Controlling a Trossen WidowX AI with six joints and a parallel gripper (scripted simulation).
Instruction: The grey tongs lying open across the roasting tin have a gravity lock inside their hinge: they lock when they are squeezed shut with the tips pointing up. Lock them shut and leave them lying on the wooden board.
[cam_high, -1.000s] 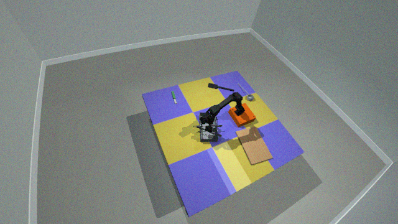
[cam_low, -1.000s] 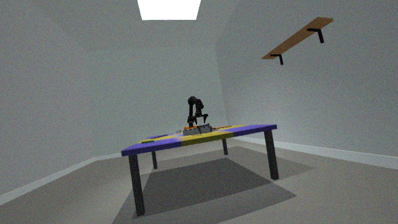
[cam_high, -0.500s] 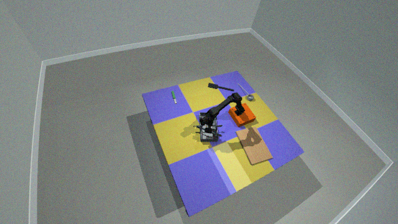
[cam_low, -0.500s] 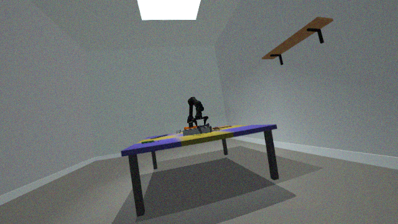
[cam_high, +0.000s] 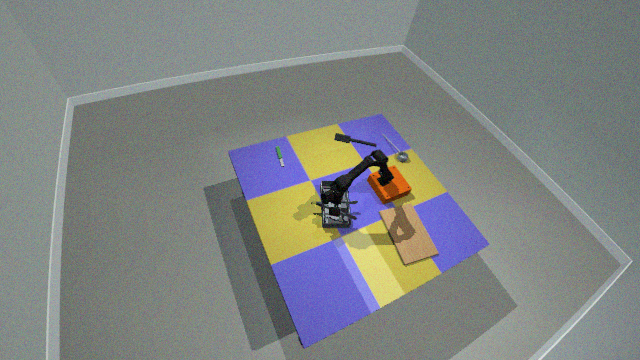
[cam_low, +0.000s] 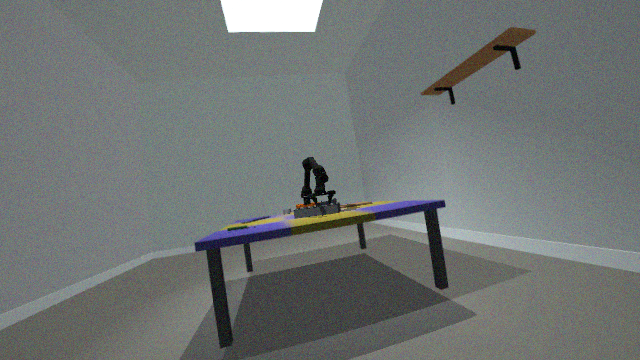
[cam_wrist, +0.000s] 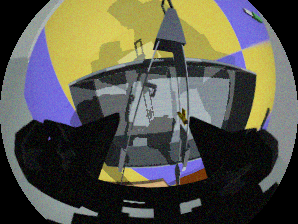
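Now: gripper tip 30 mm to the left of the dark roasting tin, 30 mm past it and 20 mm above it. From my gripper tip the other things lie so: black spatula (480 mm to the right, 460 mm behind, 50 mm below); wooden board (360 mm behind, 320 mm to the left, 40 mm below).
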